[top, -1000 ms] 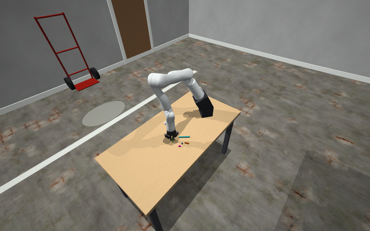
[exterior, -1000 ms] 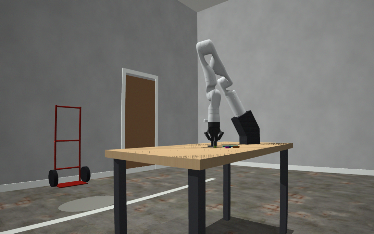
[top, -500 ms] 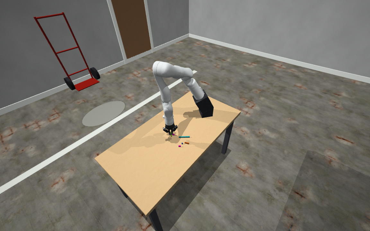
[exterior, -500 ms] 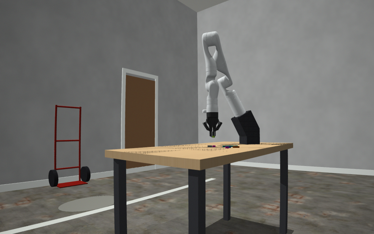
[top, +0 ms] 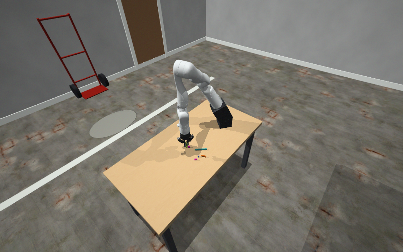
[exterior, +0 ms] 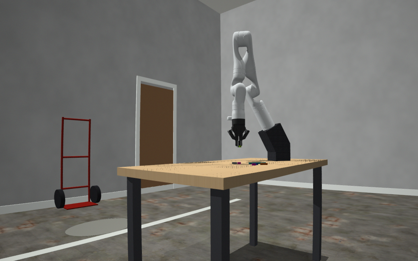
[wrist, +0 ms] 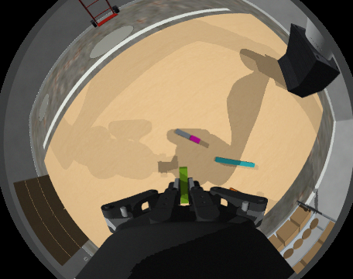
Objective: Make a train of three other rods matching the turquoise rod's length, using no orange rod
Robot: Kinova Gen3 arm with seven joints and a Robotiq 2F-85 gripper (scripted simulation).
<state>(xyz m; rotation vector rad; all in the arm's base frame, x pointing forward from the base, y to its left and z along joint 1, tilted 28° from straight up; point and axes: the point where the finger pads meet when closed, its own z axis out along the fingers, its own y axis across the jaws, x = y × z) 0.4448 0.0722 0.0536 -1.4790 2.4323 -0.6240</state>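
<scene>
The lime rod is 10 mm below my hand. Also, from my hand: grey rod 110 mm below, 60 mm to the right, 40 mm behind; turquoise rod 110 mm below, 100 mm behind, 60 mm to the left; blue rod 110 mm below, 100 mm to the left, 40 mm behind.
</scene>
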